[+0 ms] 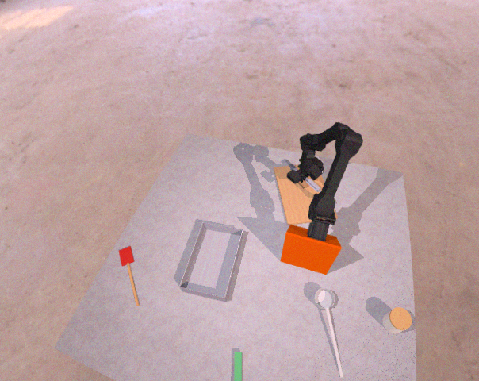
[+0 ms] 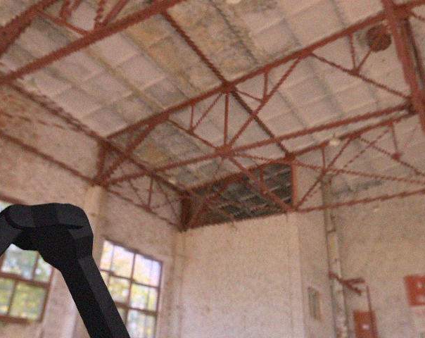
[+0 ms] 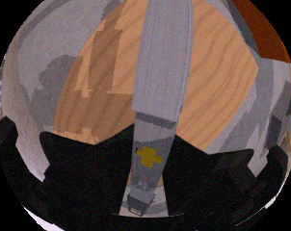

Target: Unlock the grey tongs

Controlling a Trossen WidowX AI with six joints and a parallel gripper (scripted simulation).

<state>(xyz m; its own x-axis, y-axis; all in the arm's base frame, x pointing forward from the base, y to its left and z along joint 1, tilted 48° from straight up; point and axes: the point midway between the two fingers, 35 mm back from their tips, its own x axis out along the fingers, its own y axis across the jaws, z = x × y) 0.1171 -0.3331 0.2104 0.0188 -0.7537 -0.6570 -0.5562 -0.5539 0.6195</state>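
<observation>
My gripper tip is now 4 cm below the yellow lock piece. Round my gripper tip: wooden board (5 cm below, 2 cm to the left, 1 cm behind); cork-lidded jar (53 cm to the left, 49 cm behind, 2 cm below); roasting tin (52 cm to the left, 25 cm ahead, 3 cm below).
</observation>
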